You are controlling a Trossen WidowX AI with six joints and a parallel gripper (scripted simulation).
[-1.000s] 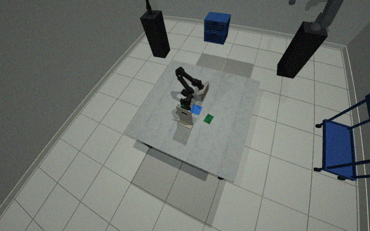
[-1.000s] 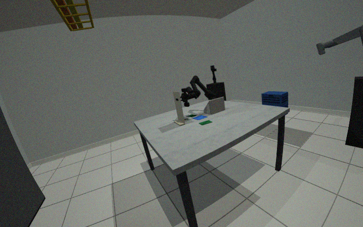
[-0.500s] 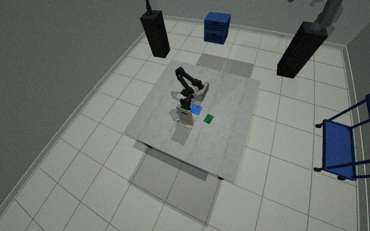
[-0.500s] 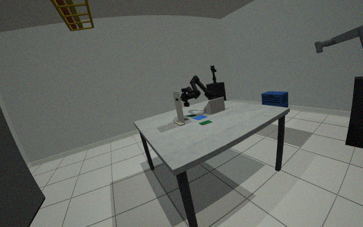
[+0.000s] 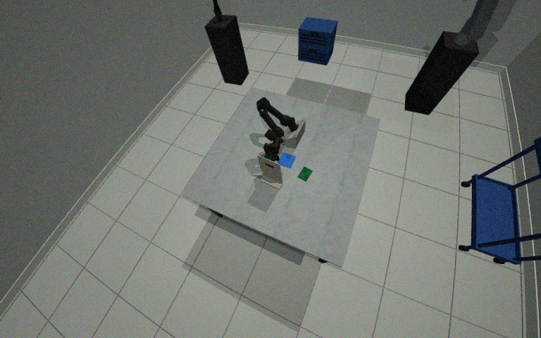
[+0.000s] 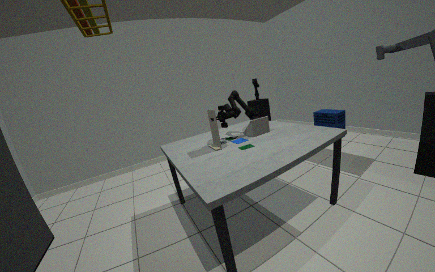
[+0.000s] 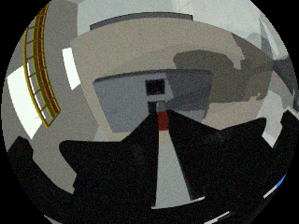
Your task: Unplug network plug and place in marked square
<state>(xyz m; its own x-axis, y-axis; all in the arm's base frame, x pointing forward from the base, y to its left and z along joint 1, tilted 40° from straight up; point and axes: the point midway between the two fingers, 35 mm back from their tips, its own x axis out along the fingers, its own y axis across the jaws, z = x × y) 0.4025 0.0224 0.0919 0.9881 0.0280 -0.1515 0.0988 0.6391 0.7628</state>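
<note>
The blue square lies 23 cm below my gripper tip, 18 cm behind it and 4 cm to the left of it. The rest, counted from my gripper tip: red plug (1 cm ahead); then upright beige panel (9 cm below, 3 cm ahead).
</note>
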